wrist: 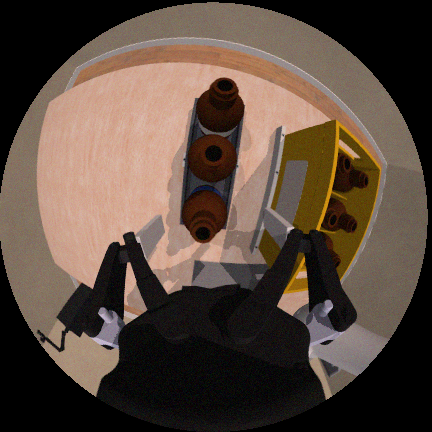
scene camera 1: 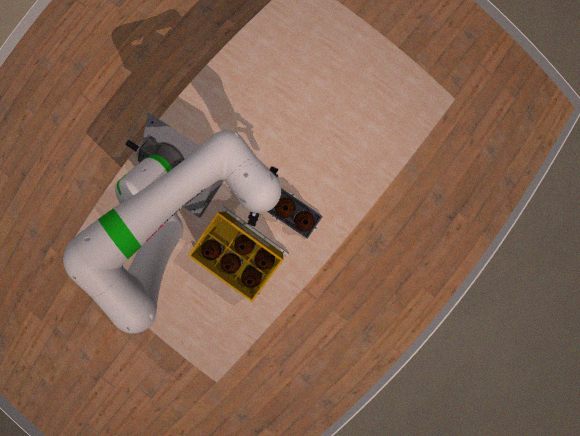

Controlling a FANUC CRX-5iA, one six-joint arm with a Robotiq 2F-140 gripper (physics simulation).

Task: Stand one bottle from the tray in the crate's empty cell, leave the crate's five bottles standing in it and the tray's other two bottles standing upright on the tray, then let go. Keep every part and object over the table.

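Frame: origin at the arm's base, x ahead, y left, z up, level; metres.
Where they show: gripper, fingertip midpoint: (wrist: 212, 220); arm's base, link origin: (scene camera 1: 170, 160).
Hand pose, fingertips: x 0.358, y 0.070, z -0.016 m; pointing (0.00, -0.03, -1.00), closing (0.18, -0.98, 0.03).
Things, the pixels of their top centre, and the offset from my fingertips. "spot": a spot on its surface instead.
- dark tray, surface spot: (wrist: 231, 192) spot: dx +0.022, dy -0.039, dz -0.105 m
- yellow crate, top centre: (wrist: 350, 225) (scene camera 1: 234, 258) dx +0.029, dy -0.226, dz +0.044 m
- thin grey rail, top centre: (wrist: 271, 193) (scene camera 1: 254, 231) dx +0.034, dy -0.127, dz -0.101 m
My gripper (scene camera 1: 264, 195) (wrist: 212, 220) is open and empty; its fingers are spread wide, above the near end of the tray. The dark tray (scene camera 1: 315, 226) (wrist: 232, 192) bears three upright brown bottles: a near one (wrist: 204, 215), a middle one (scene camera 1: 285, 207) (wrist: 212, 157) and a far one (scene camera 1: 305, 220) (wrist: 220, 107). The arm hides the near one in the scene view. The yellow crate (scene camera 1: 222, 280) (wrist: 320, 150) holds five standing brown bottles, one of them (scene camera 1: 230, 262) in the middle of a row. Its empty cell (scene camera 1: 226, 231) is at the upper left corner in the scene view.
A thin grey rail (scene camera 1: 277, 246) (wrist: 274, 185) runs along the crate's side that faces the tray. The right finger in the wrist view overlaps the crate's near end. A grey base plate (scene camera 1: 150, 125) (wrist: 220, 274) lies by the arm's base.
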